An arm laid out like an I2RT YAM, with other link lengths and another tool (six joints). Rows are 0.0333 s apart.
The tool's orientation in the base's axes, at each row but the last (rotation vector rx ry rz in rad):
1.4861, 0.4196, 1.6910
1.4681, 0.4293, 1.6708
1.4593, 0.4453, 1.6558
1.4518, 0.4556, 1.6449
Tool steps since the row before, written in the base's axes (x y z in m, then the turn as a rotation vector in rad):
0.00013, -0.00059, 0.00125, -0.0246, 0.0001, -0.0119
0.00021, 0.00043, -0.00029, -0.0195, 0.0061, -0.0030
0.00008, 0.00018, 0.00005, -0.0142, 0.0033, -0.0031
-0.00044, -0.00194, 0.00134, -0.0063, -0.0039, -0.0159
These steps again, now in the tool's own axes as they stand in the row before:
0.00038, 0.00120, 0.00058, -0.0087, 0.0003, -0.0259
0.00016, -0.00054, 0.00001, 0.0018, 0.0014, -0.0205
0.00018, -0.00009, 0.00004, -0.0001, 0.0010, -0.0149
-0.00074, 0.00224, 0.00044, -0.0132, -0.0075, -0.0088

